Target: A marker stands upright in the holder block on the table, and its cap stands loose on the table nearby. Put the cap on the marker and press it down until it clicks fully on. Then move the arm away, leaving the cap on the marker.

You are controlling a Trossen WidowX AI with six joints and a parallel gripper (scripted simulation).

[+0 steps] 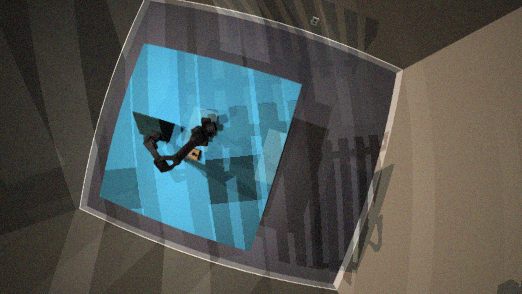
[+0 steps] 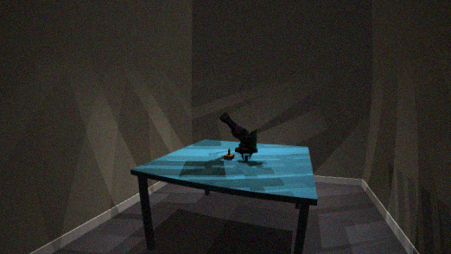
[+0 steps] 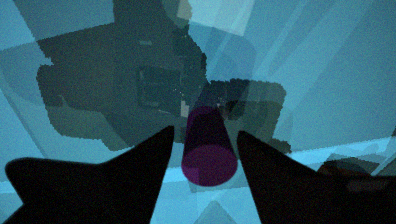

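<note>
My gripper tip is 50 mm past the orange holder block and 170 mm to the left of it. From my gripper tip the other things lie so: purple cap (10 mm above).
</note>
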